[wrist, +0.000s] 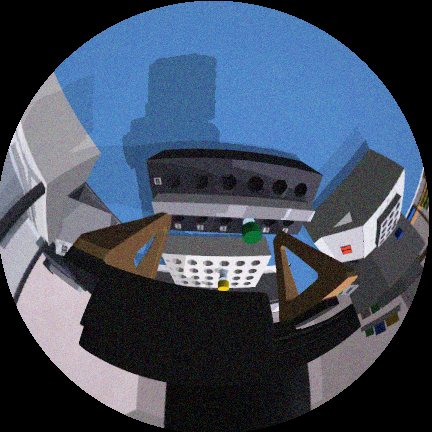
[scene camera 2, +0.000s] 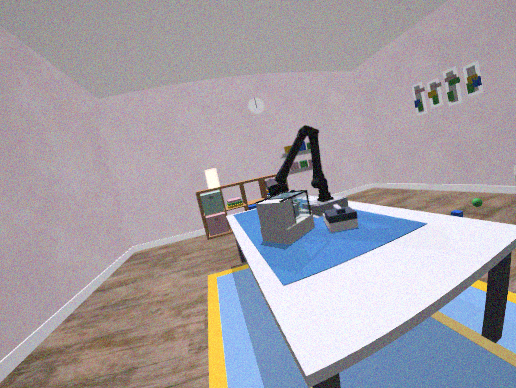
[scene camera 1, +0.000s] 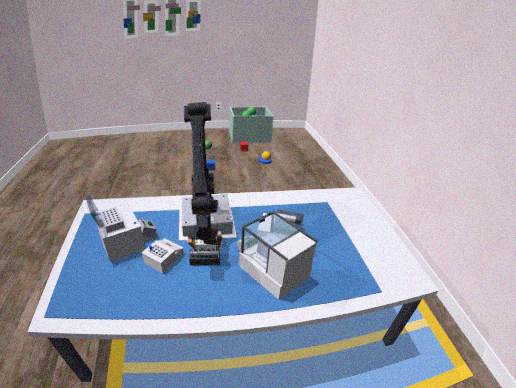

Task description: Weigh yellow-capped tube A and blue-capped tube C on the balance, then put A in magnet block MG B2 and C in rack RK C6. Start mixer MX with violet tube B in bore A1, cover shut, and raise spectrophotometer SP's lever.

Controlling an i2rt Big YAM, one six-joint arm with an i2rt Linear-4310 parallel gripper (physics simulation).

Scene:
same spot on balance: [wrist: 59, 155] = [scene camera 1: 242, 260]

